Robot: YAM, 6 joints.
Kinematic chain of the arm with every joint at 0, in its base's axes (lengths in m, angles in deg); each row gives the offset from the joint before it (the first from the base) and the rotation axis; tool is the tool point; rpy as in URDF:
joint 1: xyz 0 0 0.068 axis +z
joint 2: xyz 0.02 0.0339 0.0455 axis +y
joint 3: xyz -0.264 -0.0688 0 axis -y
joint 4: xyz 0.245 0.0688 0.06 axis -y
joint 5: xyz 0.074 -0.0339 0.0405 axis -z
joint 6: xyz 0.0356 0 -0.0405 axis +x
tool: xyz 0 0 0 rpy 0 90 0
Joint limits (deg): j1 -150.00..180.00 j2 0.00..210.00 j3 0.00..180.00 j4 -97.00..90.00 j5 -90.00..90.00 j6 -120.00..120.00
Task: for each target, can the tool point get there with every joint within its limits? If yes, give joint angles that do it. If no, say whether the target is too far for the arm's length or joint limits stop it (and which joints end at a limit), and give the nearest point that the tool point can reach.
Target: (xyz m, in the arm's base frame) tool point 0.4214 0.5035 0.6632
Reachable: no: too far | nearest point 0.3168 0.3786 0.5225 | short by 0.215 m
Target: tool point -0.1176 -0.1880 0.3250
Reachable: yes | joints -118.37 53.87 35.97 26.79 23.42 13.55
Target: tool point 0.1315 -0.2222 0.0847
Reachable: yes | joints -54.64 104.63 18.95 59.96 36.78 -22.23
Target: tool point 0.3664 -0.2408 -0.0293
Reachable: yes | joints -29.95 154.12 69.71 72.69 46.28 41.46
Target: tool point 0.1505 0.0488 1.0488
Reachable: no: too far | nearest point 0.1061 0.0344 0.7326 | short by 0.320 m
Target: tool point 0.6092 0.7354 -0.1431
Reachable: no: too far | nearest point 0.3978 0.4802 -0.0521 | short by 0.344 m
